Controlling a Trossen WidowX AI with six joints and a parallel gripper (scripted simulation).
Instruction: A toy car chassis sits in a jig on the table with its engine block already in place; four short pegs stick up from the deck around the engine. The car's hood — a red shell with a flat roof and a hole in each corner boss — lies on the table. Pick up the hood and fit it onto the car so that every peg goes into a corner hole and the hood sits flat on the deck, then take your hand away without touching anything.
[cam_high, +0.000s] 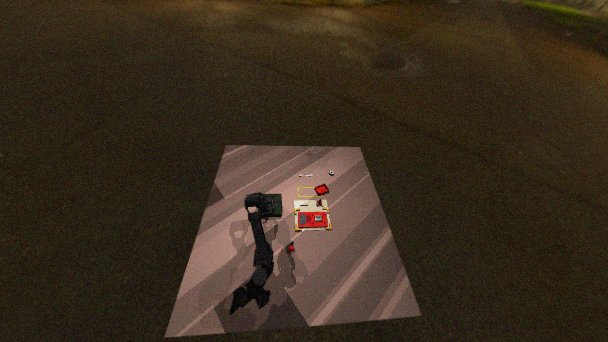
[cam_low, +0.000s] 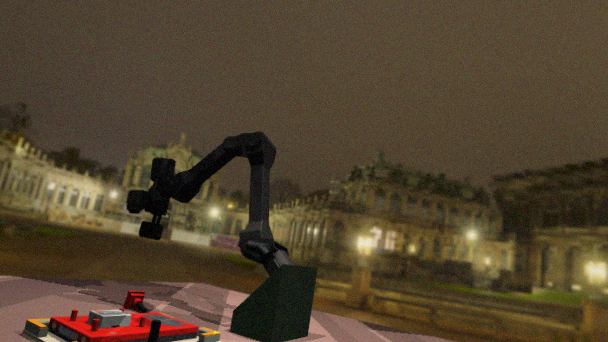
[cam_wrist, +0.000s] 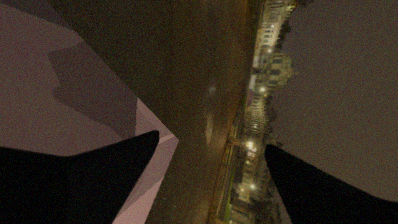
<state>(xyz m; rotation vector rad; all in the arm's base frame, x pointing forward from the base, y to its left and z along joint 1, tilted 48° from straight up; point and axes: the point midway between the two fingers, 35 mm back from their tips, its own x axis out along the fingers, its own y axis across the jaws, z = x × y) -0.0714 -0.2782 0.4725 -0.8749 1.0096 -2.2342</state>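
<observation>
Right now my gripper tip is 70 cm to the right of the red hood, 50 cm short of it and 21 cm above it. The rest, counted from my gripper tip: small grey tool (85 cm to the left, 38 cm ahead, 21 cm below); then grey engine block (46 cm to the left, 43 cm ahead, 19 cm below).
</observation>
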